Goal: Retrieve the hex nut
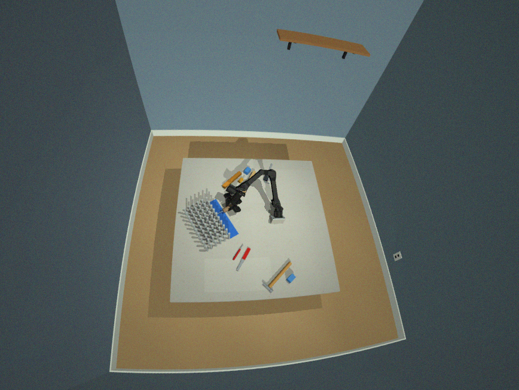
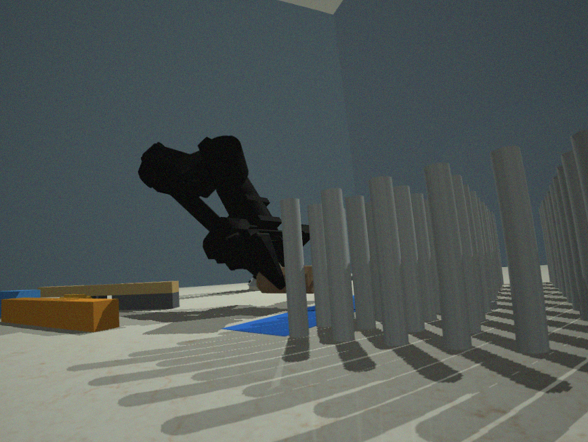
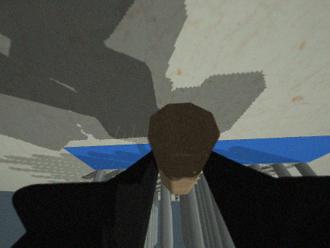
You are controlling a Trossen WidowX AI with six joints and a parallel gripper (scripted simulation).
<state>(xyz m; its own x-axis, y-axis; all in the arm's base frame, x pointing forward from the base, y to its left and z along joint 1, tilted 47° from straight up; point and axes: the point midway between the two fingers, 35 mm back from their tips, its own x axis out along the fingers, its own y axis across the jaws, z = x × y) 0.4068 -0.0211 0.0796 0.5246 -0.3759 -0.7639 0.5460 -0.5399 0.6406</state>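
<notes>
My gripper tip is 7 cm to the right of the blue taped strip, 3 cm short of it and 3 cm above it. The rest, counted from my gripper tip: red-handled rod (34 cm to the left, 11 cm behind, 2 cm below); then hook tool (8 cm ahead, 5 cm to the left); then orange block (31 cm to the right, 3 cm behind, 1 cm below).
</notes>
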